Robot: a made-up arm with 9 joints. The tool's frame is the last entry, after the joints.
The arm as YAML. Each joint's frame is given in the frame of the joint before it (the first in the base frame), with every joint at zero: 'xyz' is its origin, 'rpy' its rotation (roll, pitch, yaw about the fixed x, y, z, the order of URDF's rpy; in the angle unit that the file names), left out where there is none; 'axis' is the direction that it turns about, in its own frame. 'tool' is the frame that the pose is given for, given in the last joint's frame.
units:
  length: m
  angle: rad
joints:
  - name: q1
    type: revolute
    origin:
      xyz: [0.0, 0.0, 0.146]
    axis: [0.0, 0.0, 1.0]
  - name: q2
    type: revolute
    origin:
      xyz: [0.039, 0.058, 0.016]
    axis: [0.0, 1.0, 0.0]
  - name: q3
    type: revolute
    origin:
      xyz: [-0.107, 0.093, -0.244]
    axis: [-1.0, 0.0, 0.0]
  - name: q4
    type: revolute
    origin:
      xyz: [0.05, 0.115, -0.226]
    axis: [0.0, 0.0, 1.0]
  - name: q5
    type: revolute
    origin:
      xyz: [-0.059, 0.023, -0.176]
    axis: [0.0, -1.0, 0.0]
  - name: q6
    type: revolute
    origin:
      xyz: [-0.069, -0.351, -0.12]
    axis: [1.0, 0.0, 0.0]
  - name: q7
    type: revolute
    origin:
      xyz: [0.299, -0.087, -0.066]
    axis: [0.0, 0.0, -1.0]
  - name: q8
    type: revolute
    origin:
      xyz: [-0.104, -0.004, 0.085]
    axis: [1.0, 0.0, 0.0]
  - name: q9
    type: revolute
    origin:
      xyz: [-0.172, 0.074, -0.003]
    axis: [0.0, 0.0, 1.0]
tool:
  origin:
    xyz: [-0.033, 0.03, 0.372]
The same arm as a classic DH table. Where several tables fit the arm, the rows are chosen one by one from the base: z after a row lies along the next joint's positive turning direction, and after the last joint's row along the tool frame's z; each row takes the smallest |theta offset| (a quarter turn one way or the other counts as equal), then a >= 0, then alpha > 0; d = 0 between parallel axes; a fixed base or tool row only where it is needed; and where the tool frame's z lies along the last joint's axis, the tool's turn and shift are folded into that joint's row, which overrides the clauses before.
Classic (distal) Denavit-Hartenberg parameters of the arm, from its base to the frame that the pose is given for. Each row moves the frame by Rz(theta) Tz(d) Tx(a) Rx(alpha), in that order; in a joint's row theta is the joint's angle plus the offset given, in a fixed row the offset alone. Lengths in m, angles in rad.
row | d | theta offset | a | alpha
q1 | 0.1620 | 0.0000 | 0.0390 | -1.5708
q2 | 0.1510 | 1.5708 | 0.2440 | -1.5708
q3 | 0.0570 | -1.5708 | 0.1150 | 1.5708
q4 | -0.4020 | 1.5708 | 0.0590 | -1.5708
q5 | 0.3280 | 1.5708 | 0.1200 | -1.5708
q6 | 0.2300 | -1.5708 | 0.0870 | -1.5708
q7 | -0.0190 | 0.0000 | 0.0040 | 1.5708
q8 | -0.2760 | 0.0000 | -0.0740 | 1.5708
q9 | 0.0000 | 0.8330 | -0.0446 | 0.0000
tool (fixed) | 0.3690 | 0.7378 | 0.0000 | 0.0000

